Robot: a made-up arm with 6 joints. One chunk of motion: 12 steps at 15 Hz.
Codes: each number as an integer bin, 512 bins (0 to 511) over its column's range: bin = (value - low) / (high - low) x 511, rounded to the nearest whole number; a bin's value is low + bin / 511 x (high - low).
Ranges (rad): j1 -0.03..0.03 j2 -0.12..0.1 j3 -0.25..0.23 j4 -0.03..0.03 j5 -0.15..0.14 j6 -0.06..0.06
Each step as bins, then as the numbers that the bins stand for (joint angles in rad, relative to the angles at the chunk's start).
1 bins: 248 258 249 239 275 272
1 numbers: -0.0009 -0.0089 -0.0161 -0.0019 0.0061 0.0039
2 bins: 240 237 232 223 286 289
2 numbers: -0.0018 -0.0180 -0.0321 -0.0038 0.0123 0.0079
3 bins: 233 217 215 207 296 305
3 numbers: -0.0026 -0.0266 -0.0480 -0.0057 0.0180 0.0116
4 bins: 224 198 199 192 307 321
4 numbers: -0.0037 -0.0348 -0.0631 -0.0075 0.0242 0.0154
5 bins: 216 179 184 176 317 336
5 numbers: -0.0046 -0.0429 -0.0772 -0.0093 0.0299 0.0189
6 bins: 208 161 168 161 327 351
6 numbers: -0.0056 -0.0507 -0.0922 -0.0111 0.0356 0.0224
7 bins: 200 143 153 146 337 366
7 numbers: -0.0065 -0.0584 -0.1063 -0.0129 0.0413 0.0259
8 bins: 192 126 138 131 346 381
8 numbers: -0.0075 -0.0658 -0.1204 -0.0146 0.0464 0.0295
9 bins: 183 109 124 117 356 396
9 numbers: -0.0085 -0.0731 -0.1335 -0.0163 0.0520 0.0330
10 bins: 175 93 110 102 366 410
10 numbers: -0.0095 -0.0800 -0.1467 -0.0180 0.0577 0.0363
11 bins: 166 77 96 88 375 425
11 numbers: -0.0105 -0.0868 -0.1598 -0.0197 0.0628 0.0398
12 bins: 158 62 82 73 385 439
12 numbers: -0.0114 -0.0933 -0.1730 -0.0214 0.0685 0.0431
